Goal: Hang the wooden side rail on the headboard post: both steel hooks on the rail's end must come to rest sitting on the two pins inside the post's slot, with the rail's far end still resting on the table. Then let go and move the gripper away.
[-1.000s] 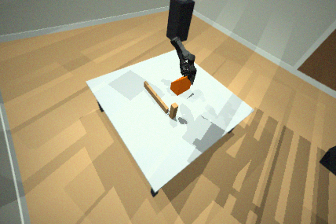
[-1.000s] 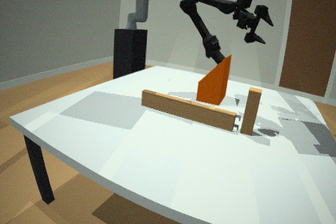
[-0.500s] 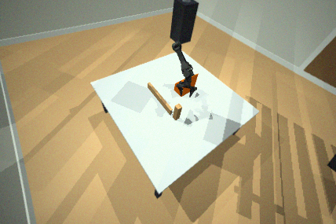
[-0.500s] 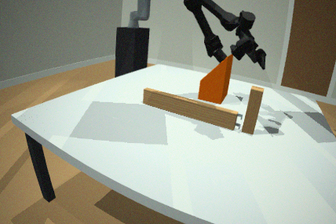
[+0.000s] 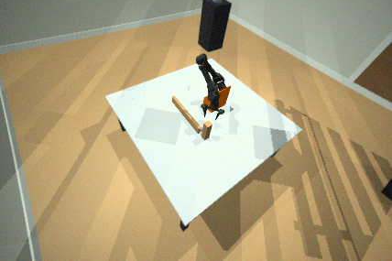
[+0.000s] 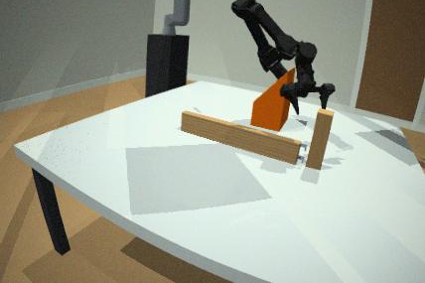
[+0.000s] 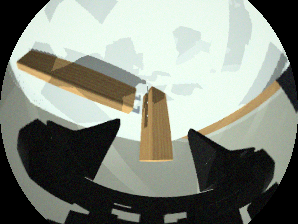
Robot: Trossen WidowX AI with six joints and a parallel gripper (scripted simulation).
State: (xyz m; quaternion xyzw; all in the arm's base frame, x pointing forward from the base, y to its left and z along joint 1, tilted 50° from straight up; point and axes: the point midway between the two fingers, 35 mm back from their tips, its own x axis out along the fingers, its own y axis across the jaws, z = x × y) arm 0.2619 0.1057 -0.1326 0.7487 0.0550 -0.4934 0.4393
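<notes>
Right now the headboard post is 70 mm ahead of my gripper tip, 50 mm to the left of it and 50 mm below it.
</notes>
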